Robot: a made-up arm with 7 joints. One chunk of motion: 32 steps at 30 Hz.
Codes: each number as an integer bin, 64 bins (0 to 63) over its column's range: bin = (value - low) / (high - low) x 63, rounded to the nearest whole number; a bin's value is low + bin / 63 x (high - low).
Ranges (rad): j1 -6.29..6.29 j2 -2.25..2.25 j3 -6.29..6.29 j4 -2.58..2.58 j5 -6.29..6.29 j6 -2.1..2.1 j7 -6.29..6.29
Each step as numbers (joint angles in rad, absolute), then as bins.
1 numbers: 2.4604 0.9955 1.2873 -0.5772 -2.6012 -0.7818 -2.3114
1 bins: 44 45 38 24 18 20 20
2 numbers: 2.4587 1.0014 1.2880 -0.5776 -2.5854 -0.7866 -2.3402
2 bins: 44 46 38 24 19 20 20
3 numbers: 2.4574 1.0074 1.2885 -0.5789 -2.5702 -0.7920 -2.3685
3 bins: 44 46 38 24 19 20 20
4 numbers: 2.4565 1.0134 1.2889 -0.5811 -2.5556 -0.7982 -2.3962
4 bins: 44 46 38 24 19 20 19
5 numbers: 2.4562 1.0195 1.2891 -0.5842 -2.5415 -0.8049 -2.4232
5 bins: 44 46 38 24 19 19 19
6 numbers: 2.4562 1.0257 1.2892 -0.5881 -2.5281 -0.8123 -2.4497
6 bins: 44 46 38 24 19 19 19
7 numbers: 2.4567 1.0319 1.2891 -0.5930 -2.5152 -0.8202 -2.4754
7 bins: 44 46 38 24 19 19 19
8 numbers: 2.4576 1.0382 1.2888 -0.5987 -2.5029 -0.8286 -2.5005
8 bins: 44 46 38 24 19 19 19
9 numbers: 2.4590 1.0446 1.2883 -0.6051 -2.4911 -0.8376 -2.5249
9 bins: 44 46 38 24 19 19 19
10 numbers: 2.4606 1.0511 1.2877 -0.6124 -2.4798 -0.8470 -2.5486
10 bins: 44 46 38 24 19 19 19
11 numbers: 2.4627 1.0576 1.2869 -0.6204 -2.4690 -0.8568 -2.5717
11 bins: 44 46 38 24 19 19 19
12 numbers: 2.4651 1.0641 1.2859 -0.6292 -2.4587 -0.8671 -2.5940
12 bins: 44 46 38 24 19 18 19
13 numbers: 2.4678 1.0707 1.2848 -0.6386 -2.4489 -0.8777 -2.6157
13 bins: 44 46 38 24 19 18 18
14 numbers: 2.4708 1.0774 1.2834 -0.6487 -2.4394 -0.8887 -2.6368
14 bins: 44 47 38 24 19 18 18
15 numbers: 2.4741 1.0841 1.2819 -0.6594 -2.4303 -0.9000 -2.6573
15 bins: 44 47 38 23 19 18 18
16 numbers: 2.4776 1.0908 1.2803 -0.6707 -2.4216 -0.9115 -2.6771
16 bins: 44 47 38 23 19 18 18
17 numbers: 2.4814 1.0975 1.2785 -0.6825 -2.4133 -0.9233 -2.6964
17 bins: 44 47 38 23 19 18 18
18 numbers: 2.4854 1.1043 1.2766 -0.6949 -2.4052 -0.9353 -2.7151
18 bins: 44 47 38 23 19 17 18
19 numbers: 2.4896 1.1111 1.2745 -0.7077 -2.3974 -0.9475 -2.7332
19 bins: 44 47 38 23 19 17 18
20 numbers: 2.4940 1.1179 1.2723 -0.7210 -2.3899 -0.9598 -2.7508
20 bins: 44 47 38 23 20 17 18
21 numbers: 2.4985 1.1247 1.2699 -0.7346 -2.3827 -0.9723 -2.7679
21 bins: 44 47 38 23 20 17 18
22 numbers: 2.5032 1.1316 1.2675 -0.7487 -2.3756 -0.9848 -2.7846
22 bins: 44 47 38 22 20 17 18
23 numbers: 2.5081 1.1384 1.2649 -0.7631 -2.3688 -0.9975 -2.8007
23 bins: 44 47 38 22 20 17 17
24 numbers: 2.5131 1.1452 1.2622 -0.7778 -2.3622 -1.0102 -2.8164
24 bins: 44 48 38 22 20 16 17
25 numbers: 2.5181 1.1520 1.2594 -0.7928 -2.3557 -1.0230 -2.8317
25 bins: 44 48 38 22 20 16 17
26 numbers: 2.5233 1.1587 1.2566 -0.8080 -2.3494 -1.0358 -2.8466
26 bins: 44 48 38 22 20 16 17
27 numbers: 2.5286 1.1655 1.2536 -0.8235 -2.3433 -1.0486 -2.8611
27 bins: 44 48 38 21 20 16 17
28 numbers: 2.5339 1.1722 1.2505 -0.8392 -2.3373 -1.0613 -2.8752
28 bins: 44 48 38 21 20 16 17
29 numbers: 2.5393 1.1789 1.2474 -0.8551 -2.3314 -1.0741 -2.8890
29 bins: 44 48 38 21 20 15 17
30 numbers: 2.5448 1.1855 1.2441 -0.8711 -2.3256 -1.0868 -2.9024
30 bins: 44 48 38 21 20 15 17
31 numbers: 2.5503 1.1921 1.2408 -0.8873 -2.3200 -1.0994 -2.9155
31 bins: 44 48 38 21 20 15 17
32 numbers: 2.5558 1.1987 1.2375 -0.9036 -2.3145 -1.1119 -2.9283
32 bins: 44 48 38 20 20 15 17
